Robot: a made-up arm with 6 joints. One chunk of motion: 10 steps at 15 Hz.
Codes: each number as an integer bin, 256 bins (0 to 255) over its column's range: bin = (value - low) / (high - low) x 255, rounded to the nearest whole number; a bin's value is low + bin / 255 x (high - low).
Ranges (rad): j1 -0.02..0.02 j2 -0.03..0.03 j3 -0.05..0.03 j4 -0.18..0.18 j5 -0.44..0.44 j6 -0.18..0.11
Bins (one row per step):
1: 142 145 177 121 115 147
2: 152 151 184 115 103 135
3: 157 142 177 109 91 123
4: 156 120 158 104 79 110
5: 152 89 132 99 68 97
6: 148 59 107 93 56 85
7: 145 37 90 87 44 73
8: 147 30 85 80 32 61
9: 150 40 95 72 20 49
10: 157 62 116 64 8 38
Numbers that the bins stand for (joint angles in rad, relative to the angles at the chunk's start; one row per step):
1: 0.0023 0.0041 0.0055 -0.0092 -0.0431 -0.0128
2: 0.0038 0.0055 0.0077 -0.0176 -0.0845 -0.0265
3: 0.0046 0.0034 0.0055 -0.0261 -0.1260 -0.0401
4: 0.0045 -0.0018 -0.0004 -0.0332 -0.1674 -0.0549
5: 0.0038 -0.0091 -0.0086 -0.0402 -0.2053 -0.0697
6: 0.0032 -0.0161 -0.0164 -0.0487 -0.2467 -0.0833
7: 0.0027 -0.0213 -0.0218 -0.0572 -0.2882 -0.0970
8: 0.0031 -0.0229 -0.0233 -0.0671 -0.3296 -0.1106
9: 0.0035 -0.0206 -0.0202 -0.0784 -0.3710 -0.1243
10: 0.0046 -0.0154 -0.0136 -0.0896 -0.4124 -0.1368

